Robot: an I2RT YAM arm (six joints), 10 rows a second.
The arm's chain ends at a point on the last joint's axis. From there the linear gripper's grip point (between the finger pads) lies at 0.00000 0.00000 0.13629 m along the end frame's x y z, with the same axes.
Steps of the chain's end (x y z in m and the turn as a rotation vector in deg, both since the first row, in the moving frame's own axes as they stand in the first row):
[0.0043, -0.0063, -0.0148, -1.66, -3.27, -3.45]
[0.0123, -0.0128, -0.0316, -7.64, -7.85, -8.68]
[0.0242, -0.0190, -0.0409, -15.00, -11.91, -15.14]
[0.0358, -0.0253, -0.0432, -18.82, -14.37, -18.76]
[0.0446, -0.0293, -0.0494, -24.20, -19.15, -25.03]
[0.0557, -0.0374, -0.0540, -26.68, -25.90, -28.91]
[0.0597, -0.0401, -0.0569, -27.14, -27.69, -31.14]
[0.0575, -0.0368, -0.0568, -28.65, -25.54, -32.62]
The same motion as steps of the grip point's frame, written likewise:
[-0.0033, -0.0021, -0.0151, -1.66, -3.27, -3.45]
[-0.0048, 0.0066, -0.0341, -7.64, -7.85, -8.68]
[0.0014, 0.0193, -0.0484, -15.00, -11.91, -15.14]
[0.0103, 0.0229, -0.0546, -18.82, -14.37, -18.76]
[0.0147, 0.0333, -0.0684, -24.20, -19.15, -25.03]
[0.0159, 0.0338, -0.0811, -26.68, -25.90, -28.91]
[0.0183, 0.0335, -0.0862, -27.14, -27.69, -31.14]
[0.0225, 0.0391, -0.0855, -28.65, -25.54, -32.62]

